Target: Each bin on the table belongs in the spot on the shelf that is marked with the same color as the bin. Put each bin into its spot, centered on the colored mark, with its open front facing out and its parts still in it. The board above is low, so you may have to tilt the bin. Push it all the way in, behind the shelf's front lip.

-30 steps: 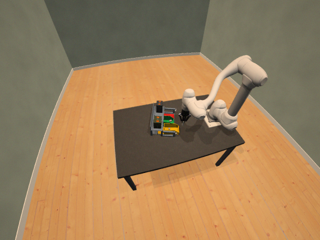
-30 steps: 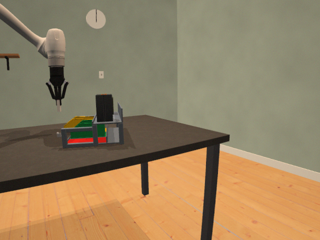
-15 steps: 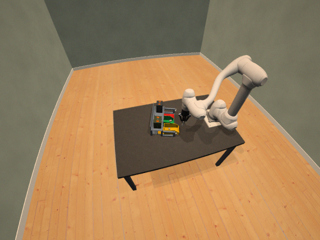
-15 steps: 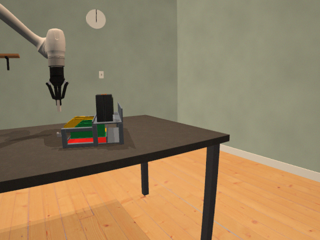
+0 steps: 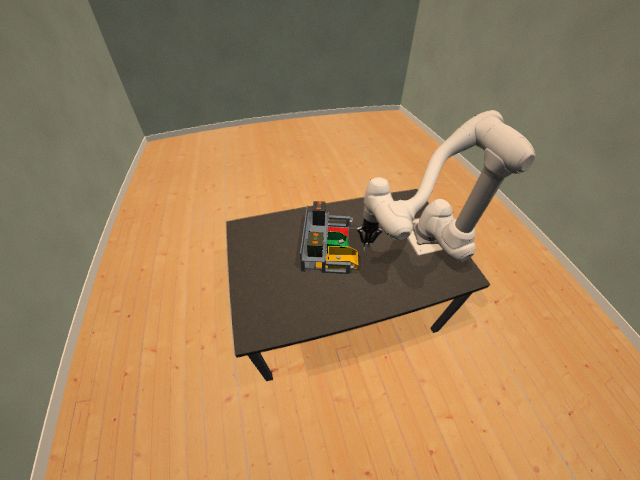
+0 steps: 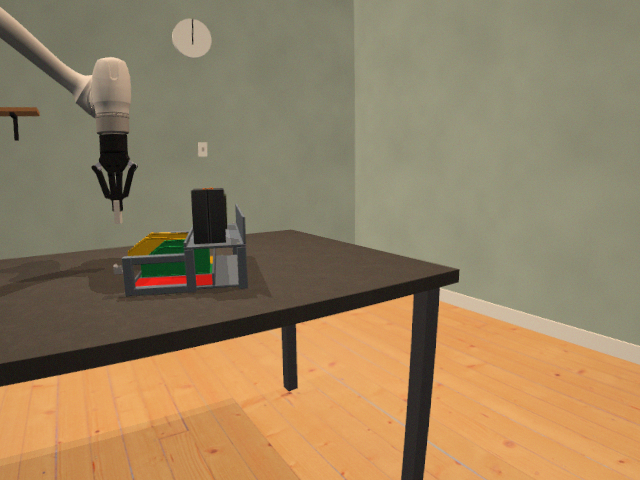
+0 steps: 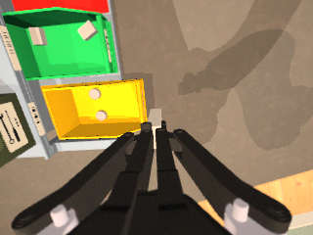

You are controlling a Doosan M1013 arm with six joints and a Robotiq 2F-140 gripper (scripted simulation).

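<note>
Now: the yellow bin 11 cm below my hand, 11 cm ahead of it and 2 cm to the right of it. Round my hand: green bin (16 cm ahead, 14 cm to the right, 12 cm below).
</note>
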